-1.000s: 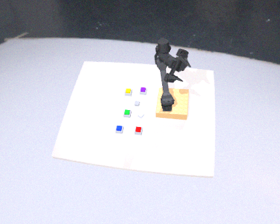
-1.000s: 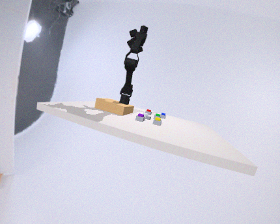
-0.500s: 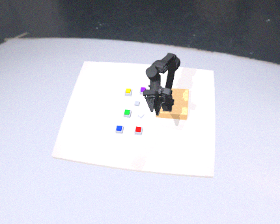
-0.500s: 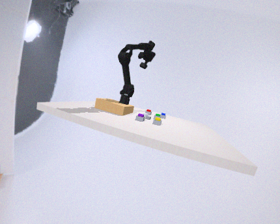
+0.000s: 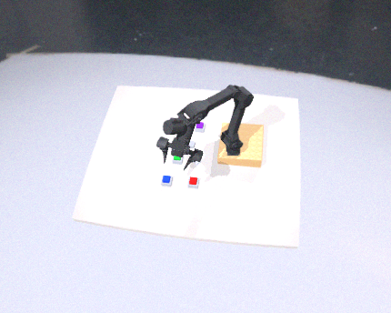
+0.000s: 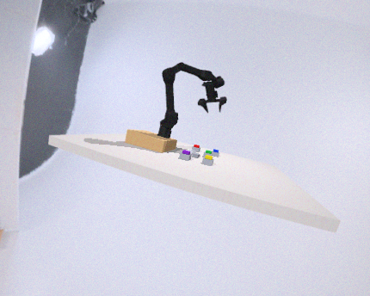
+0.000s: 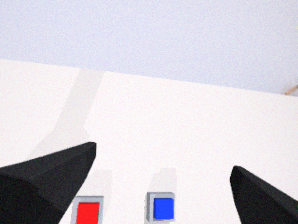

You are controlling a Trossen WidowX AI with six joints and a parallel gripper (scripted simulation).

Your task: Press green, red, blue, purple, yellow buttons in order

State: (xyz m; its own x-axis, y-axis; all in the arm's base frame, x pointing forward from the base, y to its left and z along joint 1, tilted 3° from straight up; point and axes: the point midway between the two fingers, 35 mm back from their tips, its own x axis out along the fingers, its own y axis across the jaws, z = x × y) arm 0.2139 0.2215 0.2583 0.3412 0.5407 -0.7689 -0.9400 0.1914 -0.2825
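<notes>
My gripper tip is now 24 cm above the green button, 21 cm to the left of it and 4 cm short of it. The rest, counted from my gripper tip: white block 27 cm below, 21 cm to the right, 6 cm behind; red button 24 cm below, 8 cm to the right, 5 cm behind; blue button 24 cm below, 8 cm to the right, 7 cm ahead.
</notes>
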